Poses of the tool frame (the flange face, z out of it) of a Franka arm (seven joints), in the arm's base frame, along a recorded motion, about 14 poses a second.
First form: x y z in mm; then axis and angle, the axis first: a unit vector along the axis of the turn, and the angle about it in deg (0 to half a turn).
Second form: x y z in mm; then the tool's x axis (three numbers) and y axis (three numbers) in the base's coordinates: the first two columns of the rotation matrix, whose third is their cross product. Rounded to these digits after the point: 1 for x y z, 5 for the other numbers.
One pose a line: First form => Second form
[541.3 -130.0 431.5 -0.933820 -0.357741 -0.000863 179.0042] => [541.3 -130.0 431.5 0.74406 0.66807 0.00783 0.66810 -0.74391 -0.01561]
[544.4 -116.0 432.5 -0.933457 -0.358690 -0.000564 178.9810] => [544.4 -116.0 432.5 0.74270 0.66958 0.00743 0.66960 -0.74255 -0.01620]
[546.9 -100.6 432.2 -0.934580 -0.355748 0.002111 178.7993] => [546.9 -100.6 432.2 0.74691 0.66492 0.00351 0.66483 -0.74670 -0.02109]
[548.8 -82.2 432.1 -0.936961 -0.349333 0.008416 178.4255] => [548.8 -82.2 432.1 0.75584 0.65473 -0.00617 0.65427 -0.75560 -0.03162]
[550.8 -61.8 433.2 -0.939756 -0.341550 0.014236 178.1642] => [550.8 -61.8 433.2 0.76634 0.64224 -0.01581 0.64133 -0.76623 -0.03983]
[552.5 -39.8 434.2 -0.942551 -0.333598 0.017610 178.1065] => [552.5 -39.8 434.2 0.77687 0.62928 -0.02216 0.62811 -0.77694 -0.04289]
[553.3 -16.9 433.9 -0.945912 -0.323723 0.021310 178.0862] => [553.3 -16.9 433.9 0.78956 0.61297 -0.02949 0.61154 -0.78991 -0.04538]
